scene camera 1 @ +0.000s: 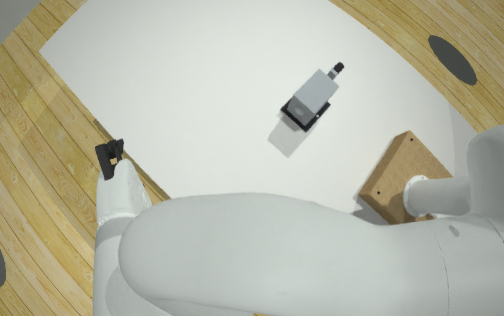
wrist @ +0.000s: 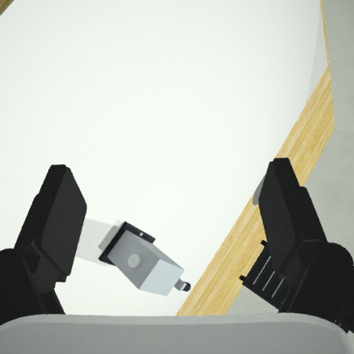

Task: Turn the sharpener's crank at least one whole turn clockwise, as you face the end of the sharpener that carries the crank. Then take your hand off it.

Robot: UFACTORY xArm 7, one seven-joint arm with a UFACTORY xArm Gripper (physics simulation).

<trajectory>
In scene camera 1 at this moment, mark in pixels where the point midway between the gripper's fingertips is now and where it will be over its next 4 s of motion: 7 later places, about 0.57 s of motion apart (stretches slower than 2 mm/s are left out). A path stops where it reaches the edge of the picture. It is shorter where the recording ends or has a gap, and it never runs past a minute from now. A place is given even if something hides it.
My gripper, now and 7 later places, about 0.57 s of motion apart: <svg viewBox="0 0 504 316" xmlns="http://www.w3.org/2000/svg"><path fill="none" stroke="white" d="M125 166L125 166L127 166L131 168L135 169L134 169L202 118L279 70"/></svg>
</trajectory>
